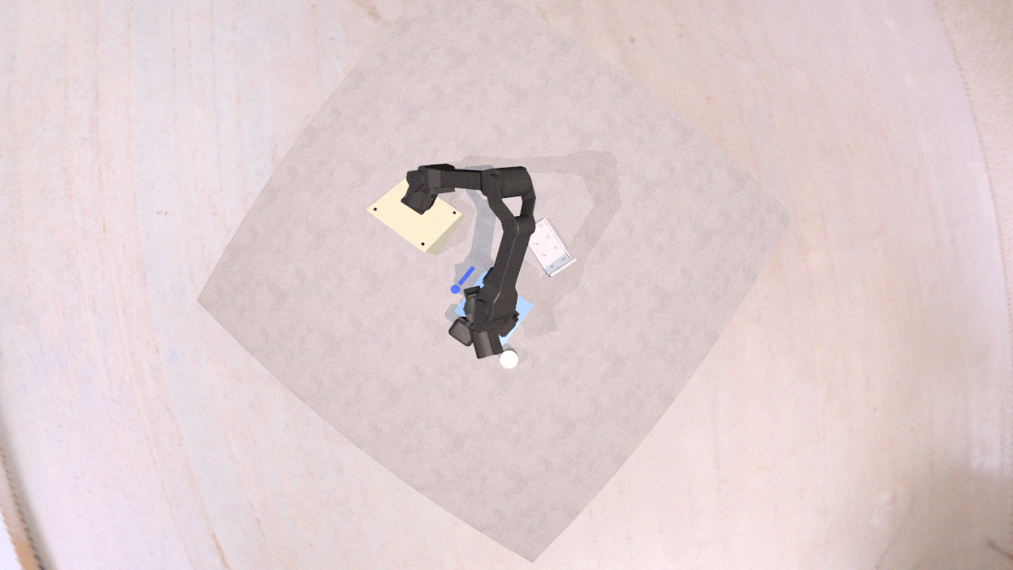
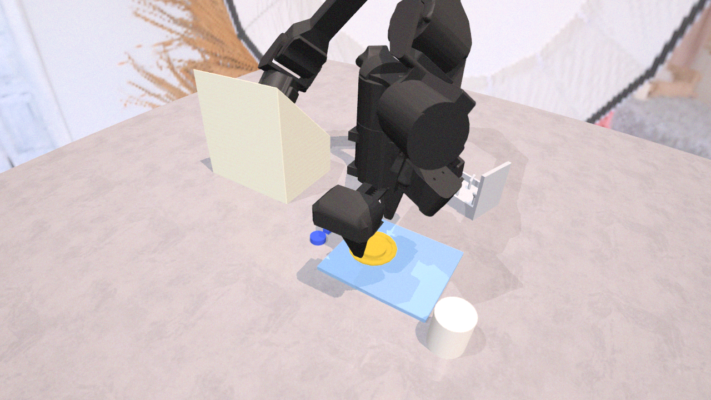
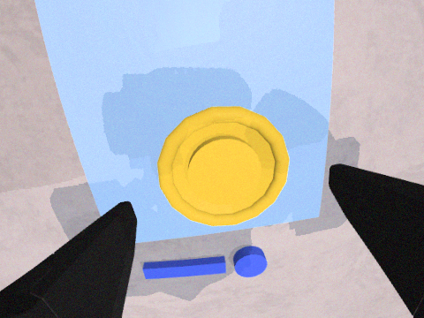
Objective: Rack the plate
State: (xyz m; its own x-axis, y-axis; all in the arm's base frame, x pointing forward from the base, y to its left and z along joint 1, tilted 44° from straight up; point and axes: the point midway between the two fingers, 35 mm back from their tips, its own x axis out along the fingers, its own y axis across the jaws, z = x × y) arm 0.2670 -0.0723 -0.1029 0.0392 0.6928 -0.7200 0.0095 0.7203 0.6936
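My gripper tip is 2 cm above the yellow plate. From my gripper tip the other things lie so: light blue mat 3 cm ahead, 1 cm to the left, 4 cm below; white cup 13 cm ahead, 7 cm to the right, 1 cm below; blue spoon 8 cm behind, 1 cm to the left, 3 cm below.
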